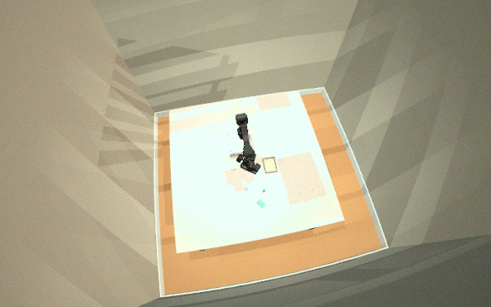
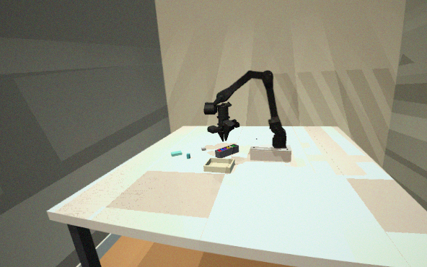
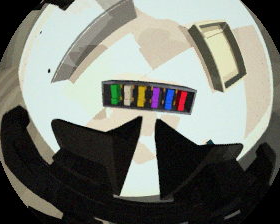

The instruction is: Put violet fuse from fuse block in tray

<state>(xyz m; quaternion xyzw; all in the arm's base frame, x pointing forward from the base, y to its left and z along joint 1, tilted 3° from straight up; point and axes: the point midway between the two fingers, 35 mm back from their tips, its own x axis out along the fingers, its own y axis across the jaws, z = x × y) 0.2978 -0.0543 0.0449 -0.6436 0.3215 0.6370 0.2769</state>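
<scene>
Now: the violet fuse 10 mm behind my gripper tip, 20 mm to the left of it and 50 mm below it. Also, from my gripper tip: small teal cylinder (200 mm ahead, 60 mm to the left, 60 mm below); then small grey cube (140 mm ahead, 70 mm to the right, 70 mm below); then beige tray (10 mm ahead, 190 mm to the left, 70 mm below).
</scene>
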